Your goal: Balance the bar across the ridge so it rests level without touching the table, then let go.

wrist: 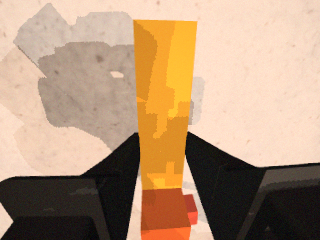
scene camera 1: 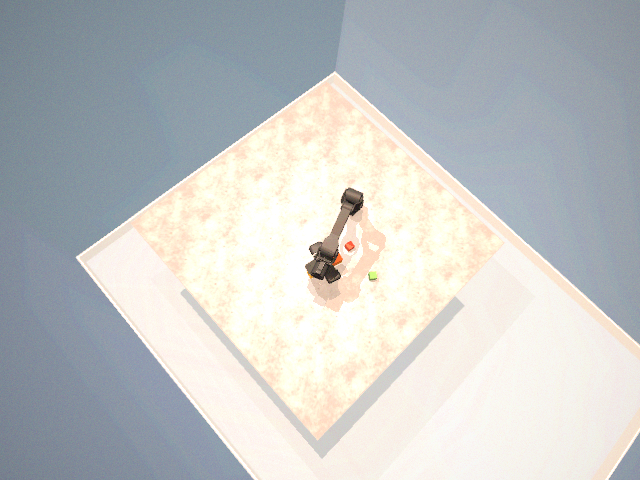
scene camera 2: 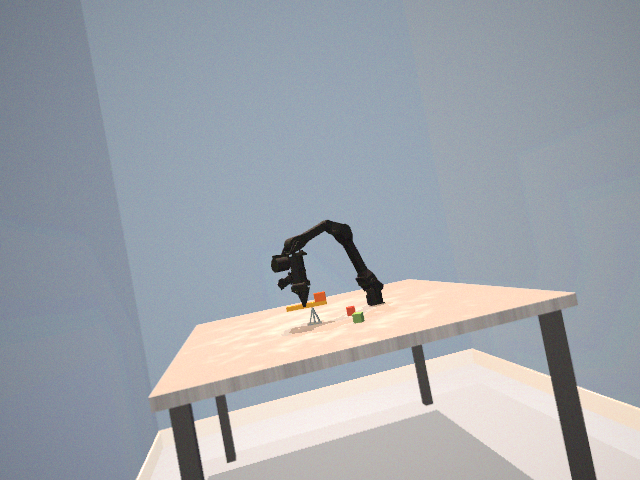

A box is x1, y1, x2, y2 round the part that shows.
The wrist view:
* gripper: [0, 131, 319, 239]
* long yellow bar: [133, 19, 196, 239], held by the gripper
